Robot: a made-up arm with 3 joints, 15 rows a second.
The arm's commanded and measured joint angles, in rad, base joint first. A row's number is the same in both.
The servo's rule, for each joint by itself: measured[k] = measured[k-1] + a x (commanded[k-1-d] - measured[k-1]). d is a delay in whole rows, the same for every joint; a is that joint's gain. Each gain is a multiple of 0.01, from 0.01 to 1. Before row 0 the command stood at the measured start. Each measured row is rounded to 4 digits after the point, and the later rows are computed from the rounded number. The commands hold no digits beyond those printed.
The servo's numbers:
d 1
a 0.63 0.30 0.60
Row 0, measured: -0.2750, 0.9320, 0.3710
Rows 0 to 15, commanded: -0.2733, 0.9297, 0.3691; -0.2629, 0.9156, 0.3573; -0.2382, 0.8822, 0.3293; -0.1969, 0.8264, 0.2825; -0.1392, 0.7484, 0.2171; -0.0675, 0.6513, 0.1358; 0.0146, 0.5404, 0.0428; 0.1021, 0.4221, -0.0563; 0.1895, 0.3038, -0.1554; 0.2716, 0.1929, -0.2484; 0.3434, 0.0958, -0.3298; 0.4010, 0.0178, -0.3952; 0.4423, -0.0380, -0.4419; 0.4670, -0.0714, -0.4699; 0.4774, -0.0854, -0.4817; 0.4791, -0.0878, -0.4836
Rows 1 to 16, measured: -0.2750, 0.9320, 0.3710; -0.2739, 0.9313, 0.3699; -0.2670, 0.9266, 0.3623; -0.2489, 0.9133, 0.3425; -0.2161, 0.8872, 0.3065; -0.1677, 0.8456, 0.2529; -0.1046, 0.7873, 0.1826; -0.0295, 0.7132, 0.0987; 0.0534, 0.6259, 0.0057; 0.1391, 0.5293, -0.0910; 0.2226, 0.4284, -0.1854; 0.2987, 0.3286, -0.2720; 0.3631, 0.2354, -0.3459; 0.4130, 0.1534, -0.4035; 0.4470, 0.0860, -0.4433; 0.4662, 0.0346, -0.4663
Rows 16 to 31, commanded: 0.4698, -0.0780, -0.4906; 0.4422, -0.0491, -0.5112; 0.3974, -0.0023, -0.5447; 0.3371, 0.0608, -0.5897; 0.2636, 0.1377, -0.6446; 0.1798, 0.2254, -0.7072; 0.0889, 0.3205, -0.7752; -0.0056, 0.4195, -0.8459; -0.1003, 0.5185, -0.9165; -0.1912, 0.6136, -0.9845; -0.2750, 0.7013, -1.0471; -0.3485, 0.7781, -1.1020; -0.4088, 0.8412, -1.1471; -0.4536, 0.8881, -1.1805; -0.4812, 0.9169, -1.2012; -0.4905, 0.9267, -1.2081
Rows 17 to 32, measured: 0.4743, -0.0021, -0.4767; 0.4715, -0.0249, -0.4850; 0.4530, -0.0322, -0.5007; 0.4180, -0.0232, -0.5271; 0.3670, 0.0020, -0.5647; 0.3019, 0.0427, -0.6126; 0.2250, 0.0975, -0.6694; 0.1393, 0.1644, -0.7329; 0.0480, 0.2409, -0.8007; -0.0454, 0.3242, -0.8702; -0.1373, 0.4110, -0.9388; -0.2241, 0.4981, -1.0038; -0.3025, 0.5821, -1.0627; -0.3695, 0.6598, -1.1133; -0.4225, 0.7283, -1.1536; -0.4595, 0.7849, -1.1822
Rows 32 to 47, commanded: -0.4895, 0.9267, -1.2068; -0.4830, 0.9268, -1.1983; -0.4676, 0.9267, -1.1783; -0.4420, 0.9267, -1.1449; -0.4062, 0.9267, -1.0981; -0.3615, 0.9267, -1.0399; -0.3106, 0.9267, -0.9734; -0.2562, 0.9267, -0.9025; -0.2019, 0.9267, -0.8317; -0.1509, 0.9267, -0.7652; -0.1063, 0.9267, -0.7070; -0.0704, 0.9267, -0.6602; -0.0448, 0.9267, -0.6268; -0.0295, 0.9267, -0.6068; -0.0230, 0.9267, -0.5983; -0.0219, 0.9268, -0.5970
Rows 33 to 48, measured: -0.4790, 0.8274, -1.1977; -0.4856, 0.8572, -1.2032; -0.4840, 0.8781, -1.2003; -0.4737, 0.8927, -1.1871; -0.4537, 0.9029, -1.1618; -0.4238, 0.9100, -1.1236; -0.3846, 0.9150, -1.0734; -0.3380, 0.9185, -1.0134; -0.2865, 0.9210, -0.9469; -0.2332, 0.9227, -0.8778; -0.1814, 0.9239, -0.8102; -0.1341, 0.9247, -0.7483; -0.0940, 0.9253, -0.6954; -0.0630, 0.9257, -0.6542; -0.0419, 0.9260, -0.6258; -0.0300, 0.9262, -0.6093
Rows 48 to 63, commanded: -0.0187, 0.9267, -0.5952; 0.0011, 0.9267, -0.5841; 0.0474, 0.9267, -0.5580; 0.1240, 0.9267, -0.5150; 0.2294, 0.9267, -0.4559; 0.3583, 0.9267, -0.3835; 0.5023, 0.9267, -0.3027; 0.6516, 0.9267, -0.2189; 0.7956, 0.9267, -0.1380; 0.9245, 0.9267, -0.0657; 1.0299, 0.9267, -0.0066; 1.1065, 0.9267, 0.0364; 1.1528, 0.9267, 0.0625; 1.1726, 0.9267, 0.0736; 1.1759, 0.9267, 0.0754; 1.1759, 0.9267, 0.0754
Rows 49 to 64, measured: -0.0249, 0.9264, -0.6019; -0.0210, 0.9265, -0.5979; -0.0071, 0.9266, -0.5896; 0.0272, 0.9266, -0.5706; 0.0882, 0.9266, -0.5372; 0.1772, 0.9266, -0.4884; 0.2913, 0.9266, -0.4255; 0.4242, 0.9266, -0.3518; 0.5675, 0.9266, -0.2721; 0.7112, 0.9266, -0.1916; 0.8456, 0.9266, -0.1161; 0.9617, 0.9266, -0.0504; 1.0529, 0.9266, 0.0017; 1.1158, 0.9266, 0.0382; 1.1516, 0.9266, 0.0594; 1.1669, 0.9266, 0.0690
